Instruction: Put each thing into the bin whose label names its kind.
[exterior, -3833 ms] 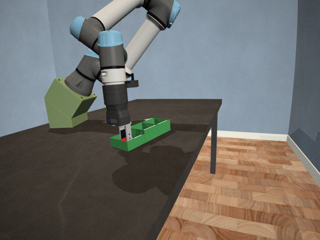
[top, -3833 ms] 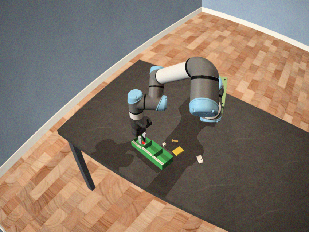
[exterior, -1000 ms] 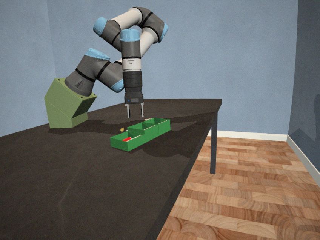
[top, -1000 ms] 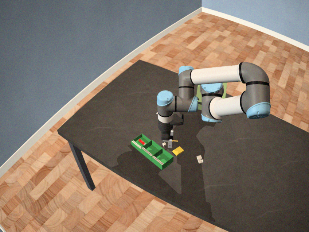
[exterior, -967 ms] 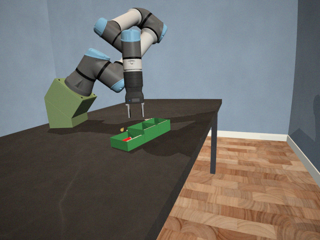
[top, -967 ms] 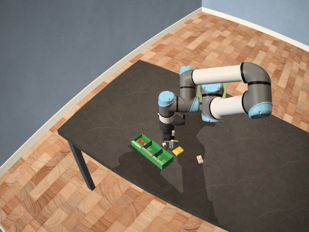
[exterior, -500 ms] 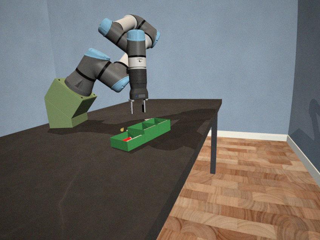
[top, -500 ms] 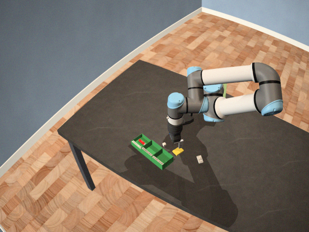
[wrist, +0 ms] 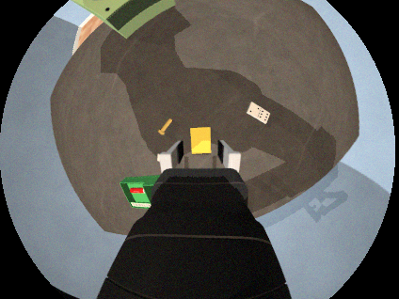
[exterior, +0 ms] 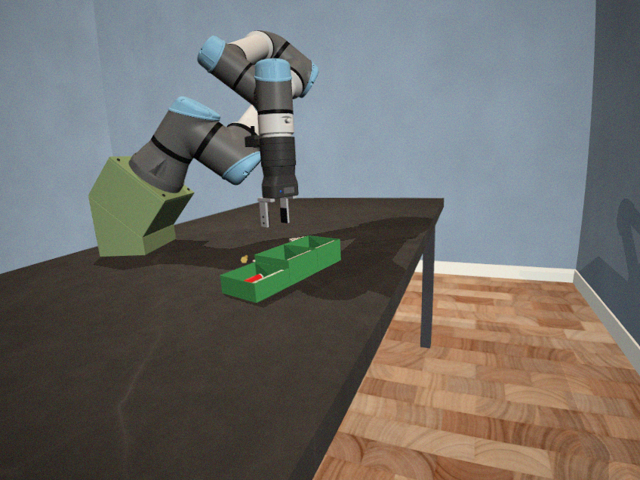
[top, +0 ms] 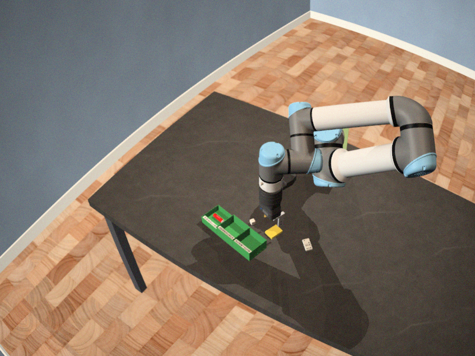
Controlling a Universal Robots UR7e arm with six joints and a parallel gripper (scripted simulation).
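Now: hand 8 cm above the flat yellow block. Round my hand: white domino: 13 cm to the left, 8 cm below, 3 cm behind; brass bolt: 8 cm below, 7 cm to the right, 4 cm behind; white die: 9 cm to the right, 8 cm below, 2 cm ahead.
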